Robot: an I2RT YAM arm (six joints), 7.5 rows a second.
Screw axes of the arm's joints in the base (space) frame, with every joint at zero. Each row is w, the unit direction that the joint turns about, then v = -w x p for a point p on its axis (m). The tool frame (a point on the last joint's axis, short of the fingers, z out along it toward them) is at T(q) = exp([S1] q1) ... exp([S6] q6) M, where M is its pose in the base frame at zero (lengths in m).
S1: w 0 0 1 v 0 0 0
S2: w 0 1 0 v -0.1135 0 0.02
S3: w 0 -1 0 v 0.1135 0 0.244
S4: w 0 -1 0 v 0.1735 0 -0.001
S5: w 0 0 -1 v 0 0.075 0
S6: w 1 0 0 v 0 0.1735 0
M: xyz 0.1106 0 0.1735 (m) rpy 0 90 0 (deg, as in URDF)
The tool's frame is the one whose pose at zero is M.
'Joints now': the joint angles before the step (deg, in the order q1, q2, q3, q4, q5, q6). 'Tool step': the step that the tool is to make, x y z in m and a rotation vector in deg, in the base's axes. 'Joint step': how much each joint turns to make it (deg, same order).
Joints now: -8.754 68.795 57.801 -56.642 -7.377 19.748
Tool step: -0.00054 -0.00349 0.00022 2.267 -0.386 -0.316
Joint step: -1.334 0.001 0.001 -0.001 -2.514 -0.067
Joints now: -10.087 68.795 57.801 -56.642 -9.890 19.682
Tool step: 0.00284 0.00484 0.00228 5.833 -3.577 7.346
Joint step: 0.001 0.000 -0.001 1.421 -8.742 -4.392
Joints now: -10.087 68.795 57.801 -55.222 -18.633 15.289
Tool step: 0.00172 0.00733 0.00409 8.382 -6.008 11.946
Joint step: 0.000 0.000 -0.001 1.116 -13.421 -7.781
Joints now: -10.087 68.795 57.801 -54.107 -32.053 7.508
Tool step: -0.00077 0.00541 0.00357 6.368 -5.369 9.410
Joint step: 0.001 -0.002 -0.001 -0.022 -10.513 -6.907
